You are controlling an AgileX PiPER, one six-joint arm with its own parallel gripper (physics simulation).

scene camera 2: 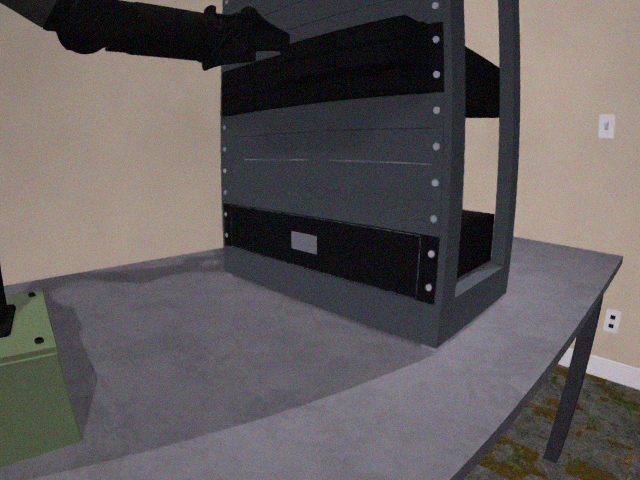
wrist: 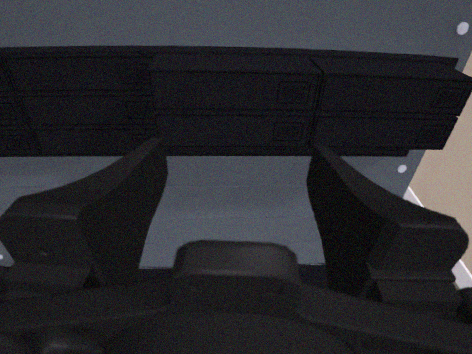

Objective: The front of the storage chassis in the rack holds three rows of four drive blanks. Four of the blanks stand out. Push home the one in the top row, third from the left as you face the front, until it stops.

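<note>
The black storage chassis (scene camera 2: 336,64) (wrist: 80,107) spans the rack front. In the wrist view, the top-row blank third from the left (wrist: 235,91) stands out, with its top face showing. The blank under it (wrist: 225,129) also stands out, as do the top-row blank at the far right (wrist: 385,95) and the one below that (wrist: 370,131). The second column sits further back. My gripper (scene camera 2: 270,50) (wrist: 238,160) is open and empty, in front of the chassis. Its fingertips overlap the chassis's lower part in the wrist view, either side of the third column. Whether they touch it is unclear.
The grey rack (scene camera 2: 452,206) stands on the table (scene camera 2: 232,351). Plain grey panels (scene camera 2: 336,180) (wrist: 235,200) lie below the chassis, and a black unit (scene camera 2: 361,248) with a light label sits lower. A green base block (scene camera 2: 31,403) is at the left.
</note>
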